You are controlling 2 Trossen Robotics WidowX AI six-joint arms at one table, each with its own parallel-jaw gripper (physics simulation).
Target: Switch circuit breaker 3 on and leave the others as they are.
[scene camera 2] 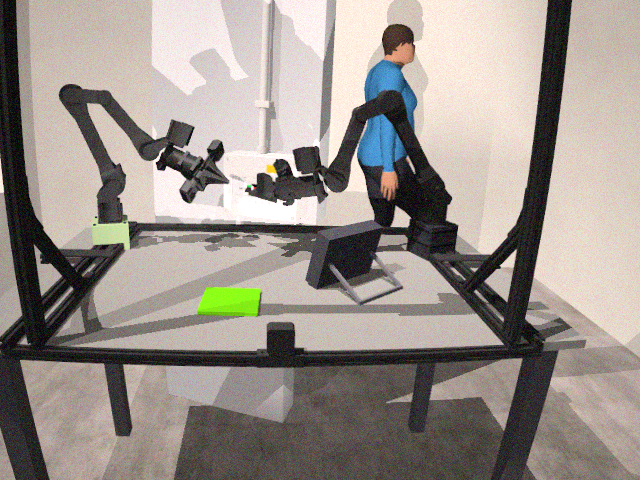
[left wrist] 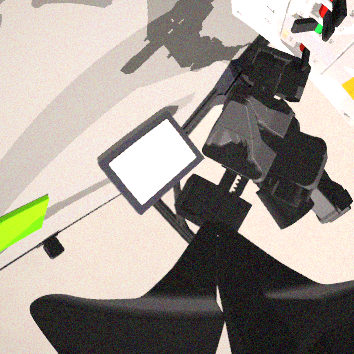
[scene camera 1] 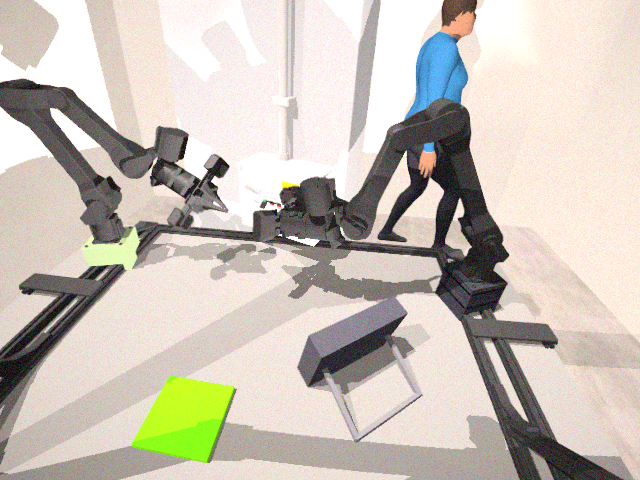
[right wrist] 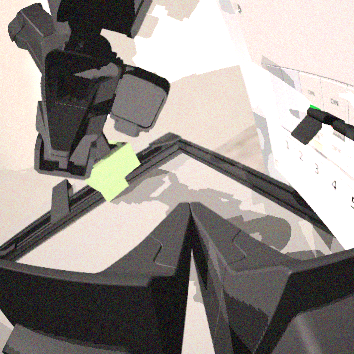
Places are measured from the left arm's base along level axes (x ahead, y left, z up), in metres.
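Where they show: left gripper, fingertip midpoint: (scene camera 2: 229, 182) (left wrist: 211, 229) (scene camera 1: 227, 211) (right wrist: 58, 155); right gripper, fingertip midpoint: (scene camera 2: 248, 193) (left wrist: 239, 96) (right wrist: 188, 211); left arm's base, link origin: (scene camera 2: 110, 220) (scene camera 1: 109, 236) (right wrist: 99, 153); right arm's base, link origin: (scene camera 2: 434, 221) (scene camera 1: 476, 272).
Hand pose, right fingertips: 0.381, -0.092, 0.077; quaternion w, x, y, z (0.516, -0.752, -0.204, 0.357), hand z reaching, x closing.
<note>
Each offset is from my right fingertips to the centre of the thing, as dx, dy, dz. "spot": to the spot under its first point.
The white breaker panel (scene camera 1: 310, 167) (scene camera 2: 258, 209) (left wrist: 260, 15) (right wrist: 327, 205) stands behind the table's far edge. In the right wrist view, glare washes out much of it; printed numbers 1 to 5 show beside a black switch lever @[+0.022, +0.096, -0.009] (right wrist: 306, 129) and a small green mark @[spot: +0.026, +0.103, +0.002] (right wrist: 314, 107). The left wrist view shows several black levers with red and green marks. I cannot tell which lever is breaker 3, nor its state. My left gripper (scene camera 1: 225, 210) (scene camera 2: 226, 180) (left wrist: 211, 229) is shut and empty, left of the panel. My right gripper (right wrist: 188, 211) is shut and empty, in front of the panel; scene cameras hide its fingertips.
A dark-framed screen @[spot: +0.145, -0.351, -0.023] (scene camera 1: 356, 335) (scene camera 2: 346, 253) (left wrist: 150, 162) on a grey stand and a bright green slab @[-0.132, -0.372, -0.146] (scene camera 1: 186, 418) (scene camera 2: 230, 301) (left wrist: 22, 222) are on the table. A person in blue (scene camera 1: 439, 67) (scene camera 2: 387, 113) stands behind the right arm. Black rails border the table.
</note>
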